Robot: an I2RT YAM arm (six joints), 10 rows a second.
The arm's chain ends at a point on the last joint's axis. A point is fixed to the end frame.
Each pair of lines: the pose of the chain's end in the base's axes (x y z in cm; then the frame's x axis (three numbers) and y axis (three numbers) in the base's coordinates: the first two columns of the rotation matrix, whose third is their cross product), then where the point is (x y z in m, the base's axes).
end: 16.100 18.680 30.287 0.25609 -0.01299 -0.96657 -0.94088 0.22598 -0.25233
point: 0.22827 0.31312 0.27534
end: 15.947 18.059 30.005 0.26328 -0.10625 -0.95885 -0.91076 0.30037 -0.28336
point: 0.23939 0.29733 0.26505
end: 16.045 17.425 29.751 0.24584 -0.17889 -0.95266 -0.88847 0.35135 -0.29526
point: 0.24850 0.28256 0.25560
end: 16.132 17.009 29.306 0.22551 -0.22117 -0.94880 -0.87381 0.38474 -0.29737
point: 0.25402 0.27256 0.24673
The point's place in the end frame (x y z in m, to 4 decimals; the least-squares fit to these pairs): 0.0422 -0.0278 0.1367
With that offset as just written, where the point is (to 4 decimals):
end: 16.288 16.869 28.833 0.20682 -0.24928 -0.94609 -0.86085 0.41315 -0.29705
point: 0.2591 0.2664 0.2390
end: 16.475 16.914 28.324 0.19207 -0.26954 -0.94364 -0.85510 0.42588 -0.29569
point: 0.2625 0.2640 0.2313
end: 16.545 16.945 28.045 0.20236 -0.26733 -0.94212 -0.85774 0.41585 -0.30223
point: 0.2624 0.2654 0.2293
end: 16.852 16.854 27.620 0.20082 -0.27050 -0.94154 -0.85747 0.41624 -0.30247
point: 0.2656 0.2642 0.2246
